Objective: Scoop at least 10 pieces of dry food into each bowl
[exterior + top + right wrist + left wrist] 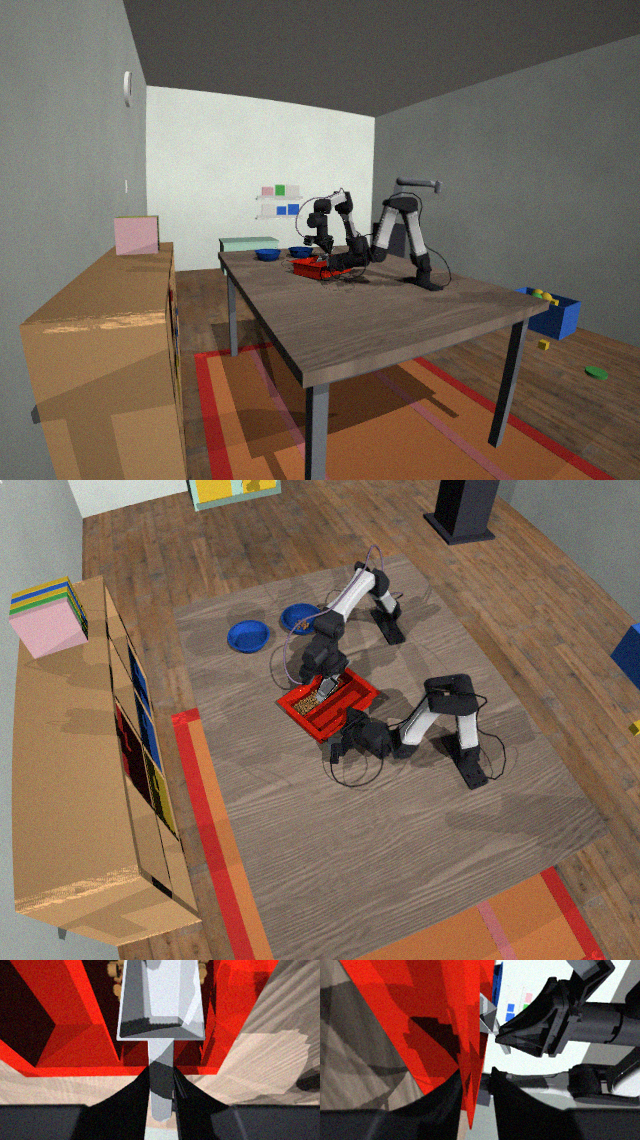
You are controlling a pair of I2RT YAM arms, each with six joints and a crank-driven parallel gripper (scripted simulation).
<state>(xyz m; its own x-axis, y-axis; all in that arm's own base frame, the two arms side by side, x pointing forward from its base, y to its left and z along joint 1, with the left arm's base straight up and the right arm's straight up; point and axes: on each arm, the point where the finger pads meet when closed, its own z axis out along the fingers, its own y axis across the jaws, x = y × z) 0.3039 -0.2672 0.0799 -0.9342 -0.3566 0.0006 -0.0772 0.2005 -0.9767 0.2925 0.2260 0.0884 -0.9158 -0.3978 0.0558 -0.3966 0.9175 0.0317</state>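
Now: right hand 8 cm to the right of the red box, 7 cm short of it and 4 cm above it. From my right hand the other things lie so: grey scoop (3 cm below, 3 cm ahead, 2 cm to the left).
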